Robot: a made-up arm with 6 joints.
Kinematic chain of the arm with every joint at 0, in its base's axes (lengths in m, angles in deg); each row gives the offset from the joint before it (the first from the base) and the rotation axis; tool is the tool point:
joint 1: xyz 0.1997 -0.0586 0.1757 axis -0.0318 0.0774 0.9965
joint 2: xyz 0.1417 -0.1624 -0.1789 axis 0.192 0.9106 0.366
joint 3: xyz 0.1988 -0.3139 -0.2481 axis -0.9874 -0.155 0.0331
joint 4: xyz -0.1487 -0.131 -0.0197 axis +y
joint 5: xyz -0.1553 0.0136 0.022 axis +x
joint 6: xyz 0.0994 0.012 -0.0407 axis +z
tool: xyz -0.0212 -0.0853 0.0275
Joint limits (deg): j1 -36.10..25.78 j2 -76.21..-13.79 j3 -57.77..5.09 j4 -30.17..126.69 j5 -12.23..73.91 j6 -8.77..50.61
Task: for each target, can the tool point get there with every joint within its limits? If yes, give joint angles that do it. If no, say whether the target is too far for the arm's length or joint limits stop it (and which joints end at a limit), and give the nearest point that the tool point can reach.
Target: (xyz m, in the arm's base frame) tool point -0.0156 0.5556 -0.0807
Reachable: no: joint limits stop it (at a limit: joint 1, joint 2, joint 3, joint 5, joint 6) | nearest point 0.0438 -0.5443 -0.3634 | short by 1.137 m
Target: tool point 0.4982 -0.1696 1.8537
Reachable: no: too far | nearest point 0.5856 -0.6602 0.0132 | short by 1.907 m
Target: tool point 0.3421 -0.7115 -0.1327
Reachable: yes | joints -0.85 -35.39 -0.34 111.10 55.05 13.30
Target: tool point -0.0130 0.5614 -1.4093
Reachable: no: too far | nearest point 0.0684 -0.5602 -0.3943 | short by 1.515 m
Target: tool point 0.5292 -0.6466 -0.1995
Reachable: yes | joints 11.38 -51.90 -40.40 100.36 65.81 45.37
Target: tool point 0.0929 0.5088 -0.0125
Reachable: no: joint limits stop it (at a limit: joint 1, joint 2, joint 3, joint 4, joint 5, joint 6) | nearest point 0.5450 -0.4297 -0.3699 | short by 1.101 m
